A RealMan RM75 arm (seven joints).
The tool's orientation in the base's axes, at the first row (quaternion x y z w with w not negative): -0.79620 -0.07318 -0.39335 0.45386
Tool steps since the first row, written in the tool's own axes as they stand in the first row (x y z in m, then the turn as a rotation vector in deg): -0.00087 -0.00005 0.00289 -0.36 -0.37 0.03; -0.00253 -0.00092 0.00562 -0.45 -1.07 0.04; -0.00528 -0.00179 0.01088 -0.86 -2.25 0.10; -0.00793 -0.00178 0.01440 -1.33 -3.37 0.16; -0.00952 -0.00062 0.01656 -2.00 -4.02 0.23; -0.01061 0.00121 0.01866 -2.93 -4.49 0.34; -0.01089 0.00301 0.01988 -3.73 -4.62 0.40; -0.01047 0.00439 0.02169 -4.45 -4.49 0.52; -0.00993 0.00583 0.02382 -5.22 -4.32 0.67; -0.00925 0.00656 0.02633 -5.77 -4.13 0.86; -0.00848 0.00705 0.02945 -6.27 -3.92 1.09; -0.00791 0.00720 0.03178 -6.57 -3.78 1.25
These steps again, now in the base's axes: 0.00100 0.00249 -0.00137 -0.40 0.32 -0.01; 0.00099 0.00552 -0.00271 -0.79 0.76 0.39; 0.00165 0.01079 -0.00550 -1.59 1.58 0.87; 0.00183 0.01417 -0.00832 -2.41 2.39 1.28; 0.00251 0.01557 -0.01080 -3.13 2.98 1.22; 0.00381 0.01641 -0.01335 -3.93 3.56 0.86; 0.00515 0.01639 -0.01508 -4.50 3.88 0.38; 0.00711 0.01691 -0.01622 -4.86 4.07 -0.24; 0.00935 0.01761 -0.01739 -5.22 4.27 -0.93; 0.01156 0.01898 -0.01811 -5.40 4.44 -1.49; 0.01406 0.02095 -0.01877 -5.51 4.62 -2.04; 0.01583 0.02254 -0.01912 -5.56 4.74 -2.39
